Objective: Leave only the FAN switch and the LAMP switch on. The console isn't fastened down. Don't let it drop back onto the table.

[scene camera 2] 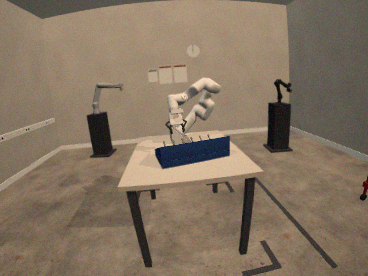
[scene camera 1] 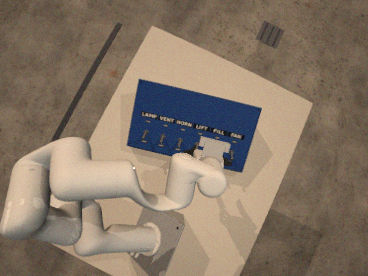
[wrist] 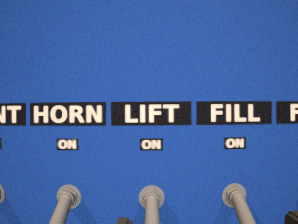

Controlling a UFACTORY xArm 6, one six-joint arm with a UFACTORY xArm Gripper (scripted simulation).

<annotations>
console: scene camera 2 193, 152; scene camera 1; wrist
same spot on console: (wrist: 111, 111) = (scene camera 1: 194, 125)
</annotations>
